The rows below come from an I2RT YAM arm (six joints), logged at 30 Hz.
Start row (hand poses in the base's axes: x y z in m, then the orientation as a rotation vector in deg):
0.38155 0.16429 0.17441 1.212 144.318 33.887
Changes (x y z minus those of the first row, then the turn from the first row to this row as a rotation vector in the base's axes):
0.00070 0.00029 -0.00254 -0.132 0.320 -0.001
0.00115 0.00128 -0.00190 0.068 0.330 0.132
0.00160 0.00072 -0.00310 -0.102 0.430 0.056
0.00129 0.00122 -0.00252 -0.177 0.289 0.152
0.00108 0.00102 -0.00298 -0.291 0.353 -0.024
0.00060 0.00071 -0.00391 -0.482 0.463 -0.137
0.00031 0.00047 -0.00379 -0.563 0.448 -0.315
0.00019 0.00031 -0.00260 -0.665 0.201 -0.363
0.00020 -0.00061 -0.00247 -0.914 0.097 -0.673
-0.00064 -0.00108 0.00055 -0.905 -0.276 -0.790
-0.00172 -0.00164 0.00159 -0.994 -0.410 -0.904
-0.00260 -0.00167 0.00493 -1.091 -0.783 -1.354
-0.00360 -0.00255 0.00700 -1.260 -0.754 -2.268
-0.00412 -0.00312 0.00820 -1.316 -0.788 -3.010
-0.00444 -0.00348 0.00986 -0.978 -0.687 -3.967
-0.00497 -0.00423 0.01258 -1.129 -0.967 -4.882
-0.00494 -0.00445 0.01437 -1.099 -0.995 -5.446
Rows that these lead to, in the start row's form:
0.38225 0.16458 0.17187 1.261 144.666 33.762
0.38270 0.16557 0.17251 1.170 144.637 34.069
0.38315 0.16501 0.17131 1.233 144.772 33.837
0.38284 0.16551 0.17189 1.042 144.672 33.762
0.38263 0.16531 0.17143 1.241 144.740 33.556
0.38215 0.16500 0.17050 1.346 144.884 33.283
0.38186 0.16476 0.17062 1.536 144.865 33.107
0.38174 0.16460 0.17181 1.485 144.648 32.928
0.38175 0.16368 0.17194 1.751 144.569 32.477
0.38091 0.16321 0.17496 1.789 144.188 32.395
0.37983 0.16265 0.17600 1.859 144.065 32.220
0.37895 0.16262 0.17934 2.274 143.660 31.872
0.37795 0.16174 0.18141 3.363 143.583 31.297
0.37743 0.16117 0.18261 4.258 143.436 30.925
0.37711 0.16081 0.18427 5.606 143.266 30.975
0.37658 0.16006 0.18699 6.599 142.865 30.384
0.37661 0.15984 0.18878 7.300 142.719 30.190

